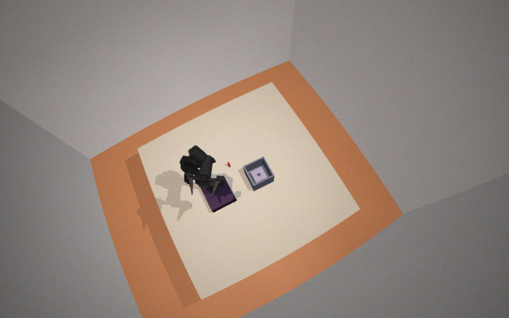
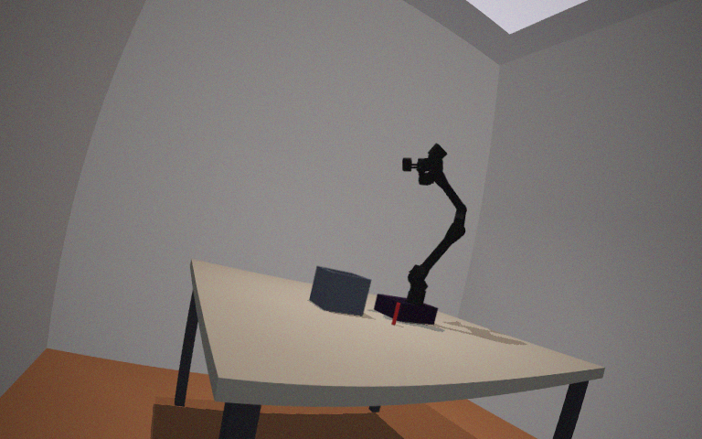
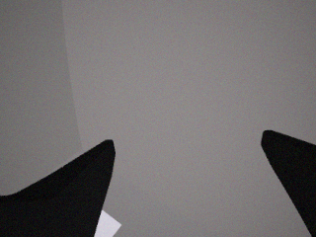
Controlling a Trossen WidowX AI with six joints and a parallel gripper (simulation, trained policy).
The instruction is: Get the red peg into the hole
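Right now my gripper tip is 19 cm short of the red peg, 35 cm to the right of it and 66 cm above it. The rest, counted from my gripper tip: pale plate 35 cm ahead, 18 cm to the left, 65 cm below.
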